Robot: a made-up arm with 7 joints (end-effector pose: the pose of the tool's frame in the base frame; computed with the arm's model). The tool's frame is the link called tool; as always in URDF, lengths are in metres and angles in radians.
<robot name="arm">
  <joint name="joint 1" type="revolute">
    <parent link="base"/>
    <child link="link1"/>
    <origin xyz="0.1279 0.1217 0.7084" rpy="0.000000 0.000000 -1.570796"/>
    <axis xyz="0 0 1"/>
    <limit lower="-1.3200" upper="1.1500" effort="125" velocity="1.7"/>
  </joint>
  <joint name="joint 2" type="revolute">
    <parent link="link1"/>
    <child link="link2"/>
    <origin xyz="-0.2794 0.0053 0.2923" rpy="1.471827 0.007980 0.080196"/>
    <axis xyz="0 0 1"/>
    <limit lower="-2.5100" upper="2.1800" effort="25" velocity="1.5"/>
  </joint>
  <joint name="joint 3" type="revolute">
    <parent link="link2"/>
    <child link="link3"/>
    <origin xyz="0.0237 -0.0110 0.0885" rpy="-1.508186 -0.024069 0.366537"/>
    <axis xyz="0 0 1"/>
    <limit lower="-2.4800" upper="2.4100" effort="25" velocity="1.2"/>
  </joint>
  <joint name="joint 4" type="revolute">
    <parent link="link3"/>
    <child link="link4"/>
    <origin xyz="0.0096 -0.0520 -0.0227" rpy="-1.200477 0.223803 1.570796"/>
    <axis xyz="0 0 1"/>
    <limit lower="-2.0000" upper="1.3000" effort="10" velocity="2.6"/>
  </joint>
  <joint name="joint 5" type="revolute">
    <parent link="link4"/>
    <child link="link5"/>
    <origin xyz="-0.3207 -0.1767 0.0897" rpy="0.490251 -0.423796 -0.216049"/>
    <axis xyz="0 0 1"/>
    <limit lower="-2.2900" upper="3.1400" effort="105" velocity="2.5"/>
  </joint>
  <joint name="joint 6" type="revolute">
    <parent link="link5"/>
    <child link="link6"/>
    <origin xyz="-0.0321 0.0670 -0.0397" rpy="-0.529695 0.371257 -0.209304"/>
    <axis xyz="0 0 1"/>
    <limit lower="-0.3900" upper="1.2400" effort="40" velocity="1.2"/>
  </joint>
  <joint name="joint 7" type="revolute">
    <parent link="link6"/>
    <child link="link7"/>
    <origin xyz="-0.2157 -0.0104 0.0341" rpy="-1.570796 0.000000 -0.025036"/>
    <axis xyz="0 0 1"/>
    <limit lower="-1.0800" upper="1.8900" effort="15" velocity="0.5"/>
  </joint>
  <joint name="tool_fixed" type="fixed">
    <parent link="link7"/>
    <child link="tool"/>
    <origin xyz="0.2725 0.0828 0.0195" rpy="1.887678 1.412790 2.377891"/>
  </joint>
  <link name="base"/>
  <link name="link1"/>
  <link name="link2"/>
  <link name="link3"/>
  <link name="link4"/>
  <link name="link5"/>
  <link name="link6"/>
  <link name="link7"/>
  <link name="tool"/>
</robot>
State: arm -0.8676 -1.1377 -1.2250 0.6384 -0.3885 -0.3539 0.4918
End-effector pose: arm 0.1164 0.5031 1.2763 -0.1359 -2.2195 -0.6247
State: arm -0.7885 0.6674 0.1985 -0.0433 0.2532 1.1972 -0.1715
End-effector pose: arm 0.0057 0.6172 1.1096 2.0675 -0.4803 -0.1397
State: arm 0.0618 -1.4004 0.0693 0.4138 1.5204 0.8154 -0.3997
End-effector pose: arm -0.2678 0.0592 1.0839 -1.6299 -1.2579 0.2571
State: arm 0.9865 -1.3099 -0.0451 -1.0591 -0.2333 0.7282 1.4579
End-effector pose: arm -0.7431 -0.0966 0.8322 2.0705 -1.6194 -0.0004
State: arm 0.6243 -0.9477 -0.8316 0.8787 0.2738 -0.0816 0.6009
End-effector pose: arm -0.1730 -0.0472 1.1921 2.6409 -0.8311 0.0076
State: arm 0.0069 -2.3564 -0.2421 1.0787 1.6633 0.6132 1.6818
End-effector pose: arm 0.3416 0.3300 0.6189 -1.9007 -0.4145 -1.3652
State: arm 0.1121 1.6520 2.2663 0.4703 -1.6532 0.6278 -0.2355
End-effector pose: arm 0.0302 0.6397 0.9399 2.1305 0.9988 0.1522
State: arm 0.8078 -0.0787 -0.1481 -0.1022 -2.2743 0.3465 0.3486
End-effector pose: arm -0.2849 0.0765 1.0791 -0.2739 2.3111 -1.1714
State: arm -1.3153 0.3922 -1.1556 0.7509 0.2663 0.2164 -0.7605
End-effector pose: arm 0.7085 0.3656 1.1345 1.0468 -1.8735 0.9191
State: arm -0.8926 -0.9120 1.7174 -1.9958 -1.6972 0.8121 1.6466
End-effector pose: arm 0.3532 0.7941 0.8197 -0.3673 1.2310 0.5560
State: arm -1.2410 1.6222 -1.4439 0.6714 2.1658 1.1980 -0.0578
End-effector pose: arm 0.4752 0.5984 0.8440 1.3031 -1.3922 -1.8991
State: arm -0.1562 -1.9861 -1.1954 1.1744 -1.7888 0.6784 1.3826
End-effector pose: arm 0.0014 0.1189 1.2501 0.4555 -0.4387 -2.3166
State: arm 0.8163 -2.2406 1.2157 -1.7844 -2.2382 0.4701 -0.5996
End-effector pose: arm -0.5954 0.2269 0.8538 -1.1273 -2.1655 -0.7562
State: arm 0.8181 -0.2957 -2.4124 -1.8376 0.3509 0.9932 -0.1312
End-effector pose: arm 0.0379 0.2968 0.6852 0.1105 -1.1897 1.3017
